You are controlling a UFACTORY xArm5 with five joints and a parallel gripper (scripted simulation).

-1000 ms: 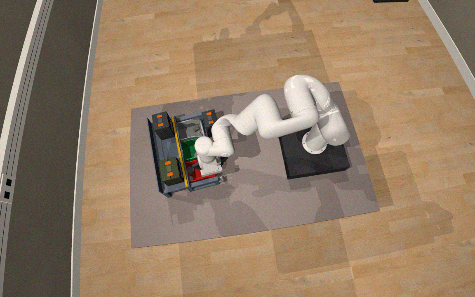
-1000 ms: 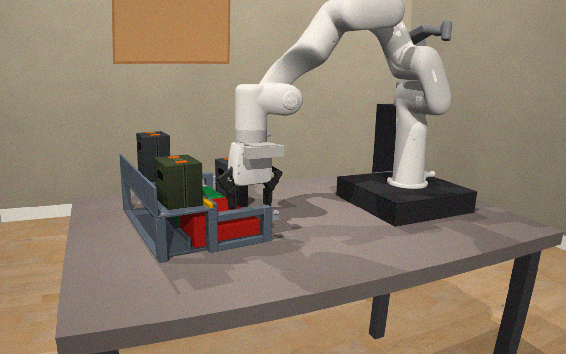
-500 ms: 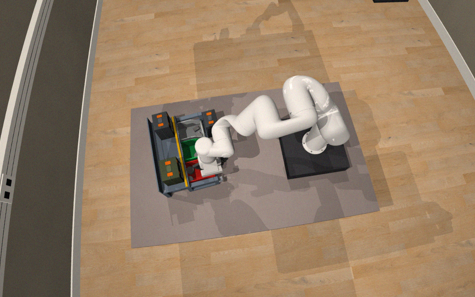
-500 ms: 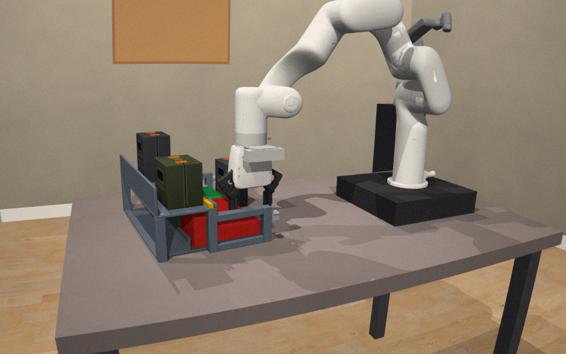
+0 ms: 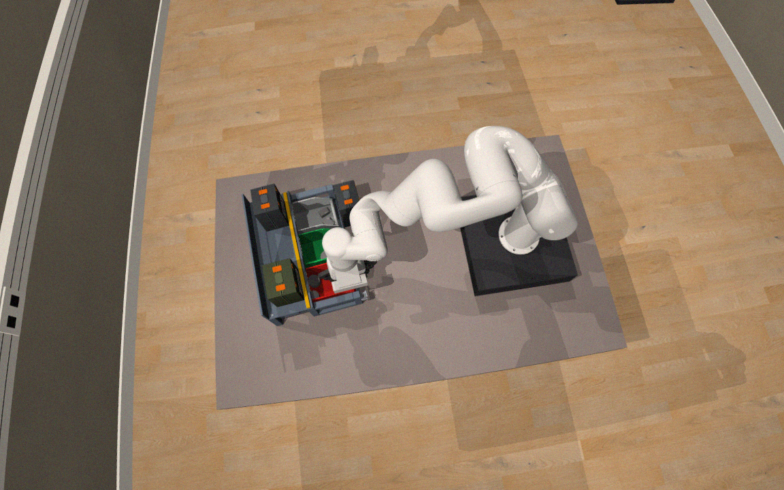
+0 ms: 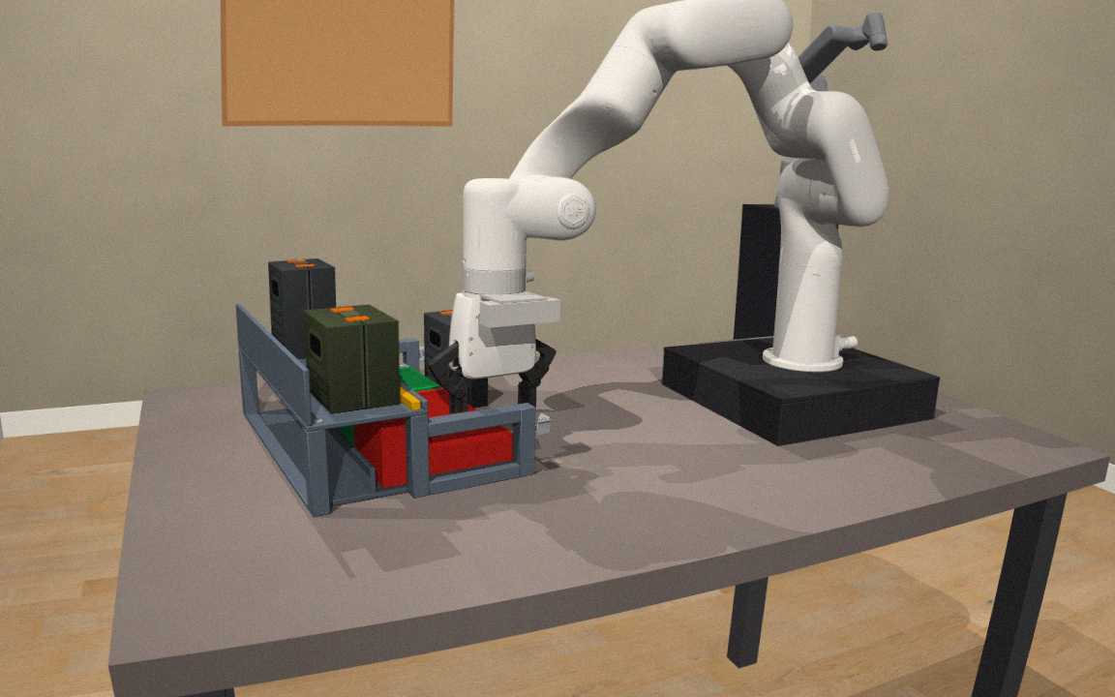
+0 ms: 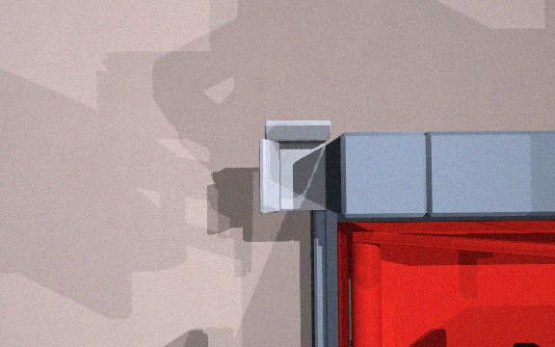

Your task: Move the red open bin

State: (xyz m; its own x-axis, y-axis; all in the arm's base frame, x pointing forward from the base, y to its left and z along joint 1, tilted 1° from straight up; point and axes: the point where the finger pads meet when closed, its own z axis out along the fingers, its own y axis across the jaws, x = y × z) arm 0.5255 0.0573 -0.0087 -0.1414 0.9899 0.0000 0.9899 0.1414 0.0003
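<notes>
The red open bin is 80 mm ahead of my hand, 10 mm to the left of it and 10 mm below it. From my hand the other things lie so: green bin (100 mm ahead, 100 mm to the right, 10 mm below); then grey shelf (120 mm ahead, 100 mm to the right, 10 mm above); then grey disc (120 mm ahead, 40 mm to the left, 40 mm below).
</notes>
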